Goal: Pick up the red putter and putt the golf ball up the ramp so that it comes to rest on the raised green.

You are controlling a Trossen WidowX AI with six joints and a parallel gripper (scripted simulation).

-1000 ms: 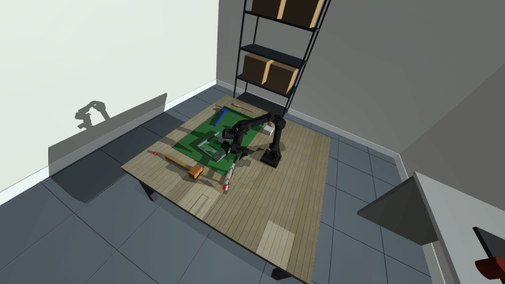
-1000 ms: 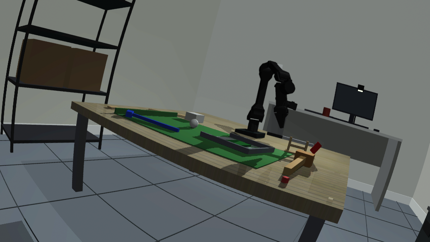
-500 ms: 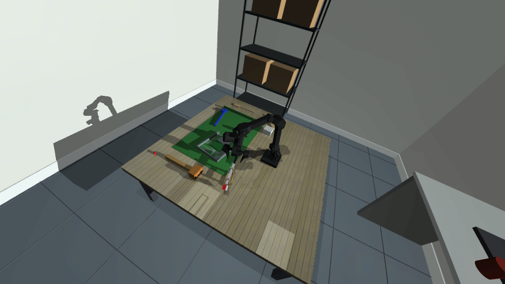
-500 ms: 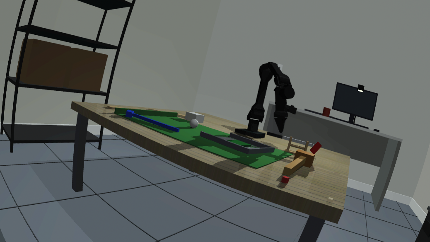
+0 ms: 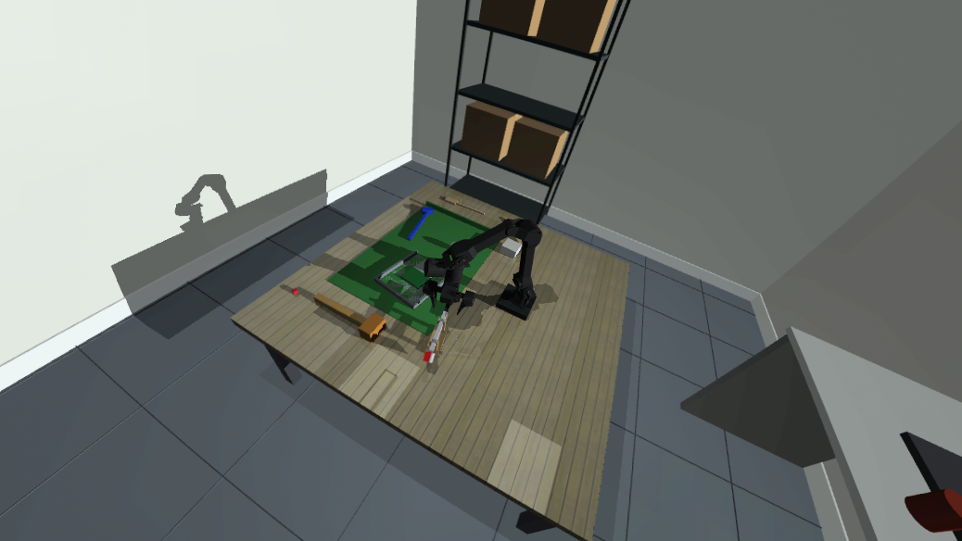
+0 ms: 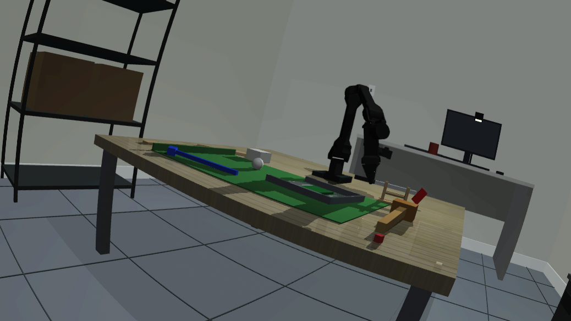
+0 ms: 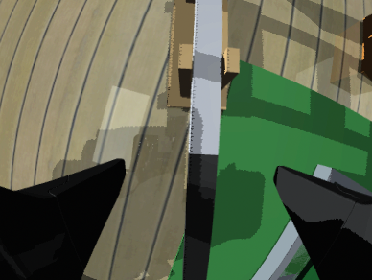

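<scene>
Right now my gripper tip is 70 mm to the right of the red putter and 40 mm past it. The rest, counted from my gripper tip: wooden stand: 90 mm to the left, 50 mm behind, 20 mm below; then white block: 550 mm to the right, 50 mm ahead, 30 mm below; then white golf ball: 340 mm to the right, 250 mm ahead, 30 mm below.
</scene>
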